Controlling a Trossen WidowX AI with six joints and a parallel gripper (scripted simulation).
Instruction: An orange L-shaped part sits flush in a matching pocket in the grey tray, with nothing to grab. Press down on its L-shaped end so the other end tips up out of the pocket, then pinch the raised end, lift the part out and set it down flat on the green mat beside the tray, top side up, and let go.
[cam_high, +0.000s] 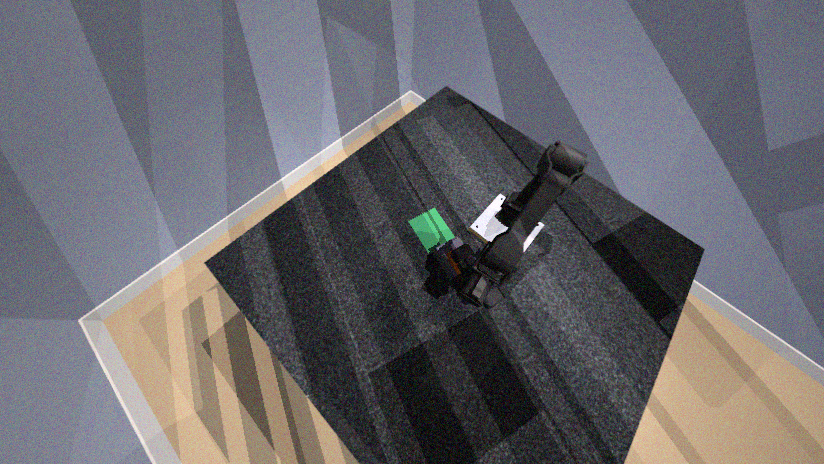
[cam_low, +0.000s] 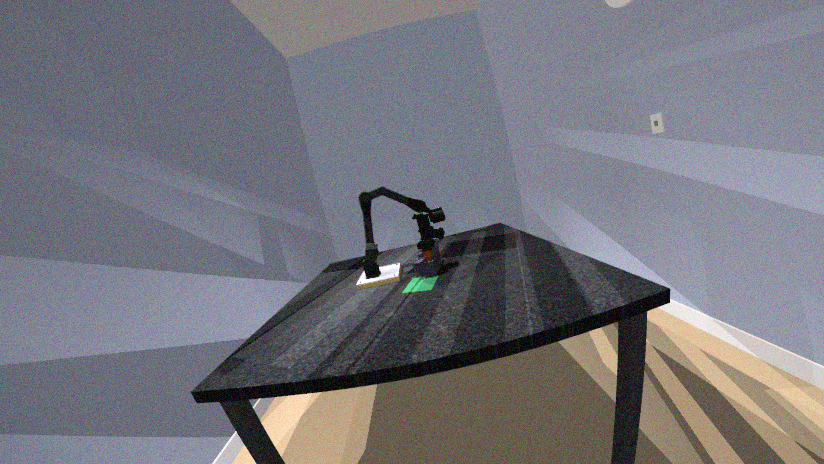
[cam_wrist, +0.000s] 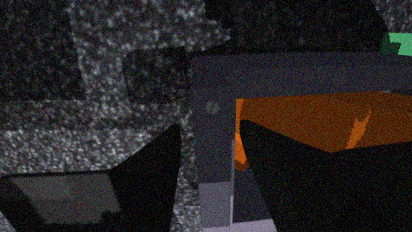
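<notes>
Right now the orange L-shaped part is 2 cm behind my gripper tip and 4 cm to the right of it. Also, from my gripper tip: green mat 7 cm behind, 21 cm to the right, 6 cm below.
</notes>
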